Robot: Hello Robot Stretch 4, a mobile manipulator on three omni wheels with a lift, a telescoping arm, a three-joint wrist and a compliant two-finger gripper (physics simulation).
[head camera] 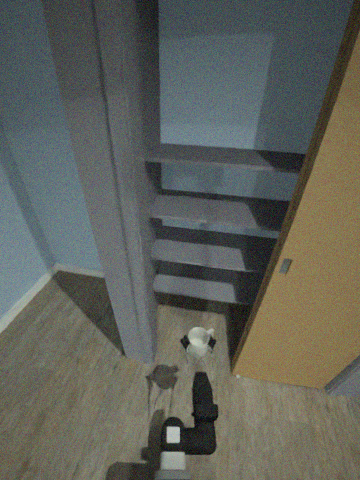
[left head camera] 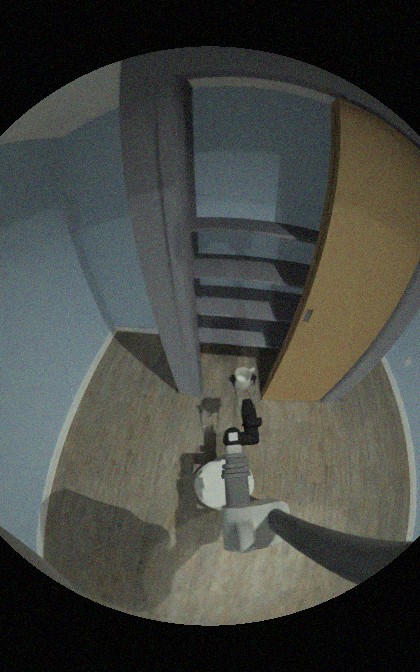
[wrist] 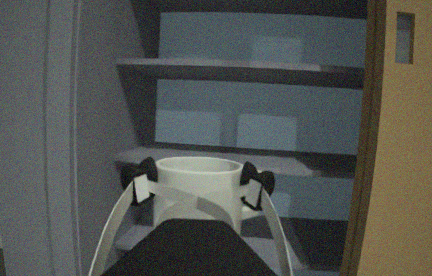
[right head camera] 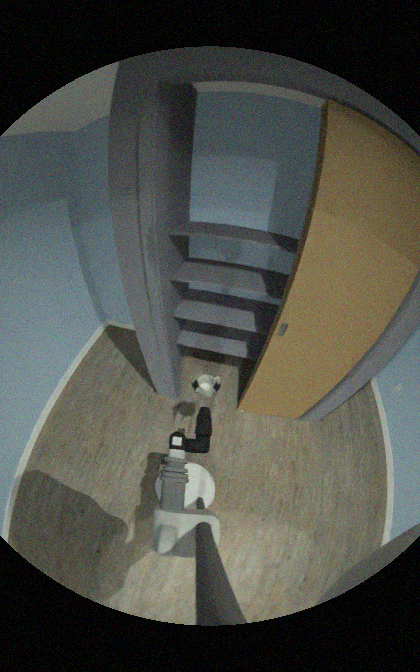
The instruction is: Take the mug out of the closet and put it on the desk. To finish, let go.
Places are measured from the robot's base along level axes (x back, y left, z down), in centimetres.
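Pixels of known places: gripper, fingertip midpoint: (head camera: 197,336) (wrist: 197,175).
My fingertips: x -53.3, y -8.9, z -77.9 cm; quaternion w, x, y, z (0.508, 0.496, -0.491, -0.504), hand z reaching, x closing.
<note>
Behind a point stands the place of what it marks.
A white mug (head camera: 199,340) {x -55.1, y -10.2, z -71.4 cm} (left head camera: 243,378) (right head camera: 206,385) (wrist: 197,192) {x -48.3, y -9.0, z -77.8 cm} is held upright in the air in front of the closet, above the floor. My gripper (head camera: 198,342) {x -53.3, y -8.9, z -77.9 cm} (left head camera: 243,379) (right head camera: 206,385) (wrist: 197,175) {x -53.3, y -8.9, z -77.9 cm} is shut on the mug, one black pad on each side of its wall near the rim. The mug's handle shows on its right side in the head camera view. In the wrist view the black gripper body hides the mug's lower part. The closet (head camera: 125,200) {x -77.7, y 18.4, z -122.2 cm} stands ahead, with several grey shelves. The desk does not show in any of the views.
An orange sliding door (head camera: 310,240) {x -69.1, y -48.0, z -112.6 cm} (left head camera: 365,260) (right head camera: 335,280) (wrist: 407,150) {x -69.6, y -45.5, z -79.2 cm} covers the closet's right part. A closet side panel stands close at the left. Blue walls with white skirting stand at left and right. The wooden floor (head camera: 280,430) {x -39.3, y -63.4, z 2.8 cm} lies below the arm.
</note>
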